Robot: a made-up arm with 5 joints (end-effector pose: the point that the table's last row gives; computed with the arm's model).
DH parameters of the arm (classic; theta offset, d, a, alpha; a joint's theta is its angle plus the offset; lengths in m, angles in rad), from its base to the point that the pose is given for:
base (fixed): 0 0 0.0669 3.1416
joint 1: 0 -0.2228 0.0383 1.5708
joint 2: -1.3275 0 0.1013 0
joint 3: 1.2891 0 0.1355 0
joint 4: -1.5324 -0.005 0 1.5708
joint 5: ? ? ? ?
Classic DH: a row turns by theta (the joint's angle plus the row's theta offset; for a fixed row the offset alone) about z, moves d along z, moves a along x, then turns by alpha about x.
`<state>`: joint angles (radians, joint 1 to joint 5).
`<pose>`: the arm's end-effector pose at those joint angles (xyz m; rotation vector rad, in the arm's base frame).
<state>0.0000 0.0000 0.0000 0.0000 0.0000</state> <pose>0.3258 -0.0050 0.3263 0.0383 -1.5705 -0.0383</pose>
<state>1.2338 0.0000 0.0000 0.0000 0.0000</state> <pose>0.1478 -0.2460 0.3263 -0.9282 -1.3787 -0.9942</pose>
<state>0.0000 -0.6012 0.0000 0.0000 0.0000</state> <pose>0.2286 -0.0050 0.4329 0.0529 -2.1715 -0.0279</pose>
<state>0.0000 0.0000 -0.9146 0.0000 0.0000</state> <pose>0.2452 -0.0050 0.4797 0.0605 -2.4848 -0.0206</pose>
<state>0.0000 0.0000 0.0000 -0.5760 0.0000</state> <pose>0.3160 -0.0050 0.3594 0.0523 -2.1463 -0.0284</pose>
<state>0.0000 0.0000 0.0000 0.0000 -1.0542</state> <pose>0.3258 -0.0050 0.3263 0.8580 -1.3949 -0.8580</pose>
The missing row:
joint 5: -0.0487 -0.0608 0 0
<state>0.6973 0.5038 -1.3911 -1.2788 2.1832</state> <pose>0.1821 -0.1031 0.4557 2.6114 0.4078 0.5338</pose>
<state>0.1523 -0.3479 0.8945 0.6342 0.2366</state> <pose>0.2334 -0.0306 0.2014 -0.0660 -0.3844 0.0351</pose>
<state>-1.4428 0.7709 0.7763 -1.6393 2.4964</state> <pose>0.0965 0.1910 0.1467 0.9706 1.7664 -1.7106</pose>
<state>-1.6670 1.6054 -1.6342 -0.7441 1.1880</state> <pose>0.0417 0.3135 0.2466 0.7253 -2.6850 1.1560</pose>
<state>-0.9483 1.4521 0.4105 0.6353 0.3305</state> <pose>0.1037 0.0428 0.0425 -0.3220 0.9302 1.1362</pose>
